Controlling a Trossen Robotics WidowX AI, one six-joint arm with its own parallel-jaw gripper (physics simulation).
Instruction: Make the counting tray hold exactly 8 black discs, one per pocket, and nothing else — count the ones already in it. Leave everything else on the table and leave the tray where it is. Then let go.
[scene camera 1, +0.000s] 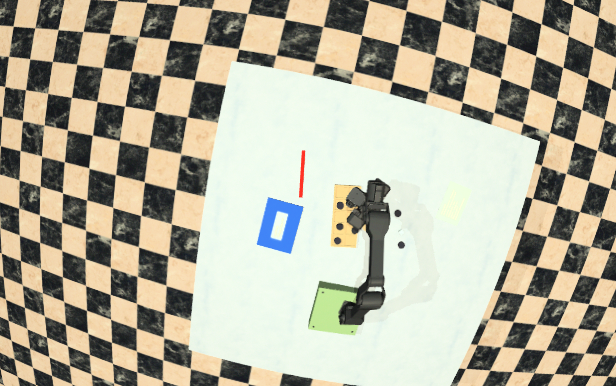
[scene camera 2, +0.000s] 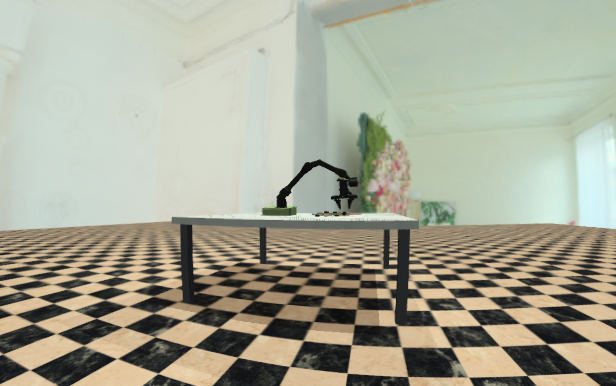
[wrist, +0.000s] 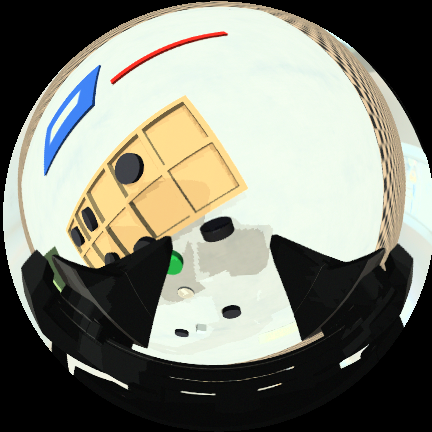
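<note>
The tan counting tray (scene camera 1: 345, 191) (wrist: 175, 127) has two rows of pockets. Its row nearer the blue frame holds three black discs, one (scene camera 1: 340, 205) (wrist: 129, 168), another (scene camera 1: 339, 226) (wrist: 90, 219) and the last (scene camera 1: 337, 240) (wrist: 76, 236). A further disc (scene camera 1: 355, 230) (wrist: 111, 259) is in the other row. One more disc (wrist: 145, 244) is at the near edge, partly behind a finger; I cannot tell whether it sits in a pocket. Loose black discs (wrist: 217, 228) (wrist: 231, 311) (wrist: 181, 332) lie beside the tray. My gripper (scene camera 1: 354, 209) (scene camera 2: 345, 206) (wrist: 221, 241) is open and empty above the tray's right side.
A green disc (wrist: 175, 263), a whitish disc (wrist: 186, 292) and a small pale block (wrist: 201, 327) lie near the loose discs. A blue frame (scene camera 1: 263, 223) (wrist: 89, 102) and a red bar (scene camera 1: 302, 174) (wrist: 165, 49) lie beyond the tray. A pale yellow patch (scene camera 1: 455, 202) is at right.
</note>
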